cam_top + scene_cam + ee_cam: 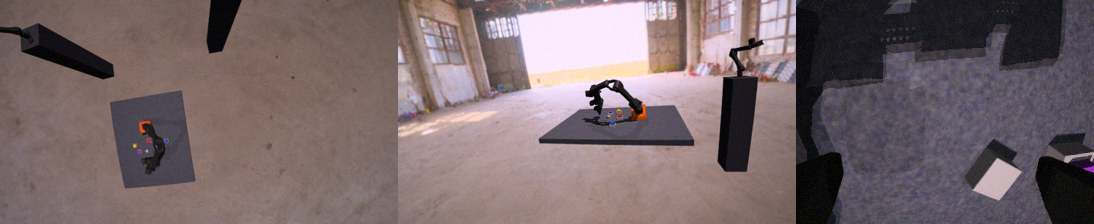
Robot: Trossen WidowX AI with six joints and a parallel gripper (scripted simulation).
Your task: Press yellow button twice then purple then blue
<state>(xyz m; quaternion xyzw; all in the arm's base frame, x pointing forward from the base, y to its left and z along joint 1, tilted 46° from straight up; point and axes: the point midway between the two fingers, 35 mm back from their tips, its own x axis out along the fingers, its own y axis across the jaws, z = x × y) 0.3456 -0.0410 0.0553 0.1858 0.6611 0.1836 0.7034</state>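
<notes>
Now: the yellow button 20 cm to the right of my gripper tip, 15 cm behind it and 5 cm below it. Round my gripper tip: purple button 16 cm to the right, 6 cm behind, 5 cm below; then red button 17 cm behind, 5 cm below, 1 cm to the right; then blue button 19 cm to the left, 14 cm behind, 5 cm below.
</notes>
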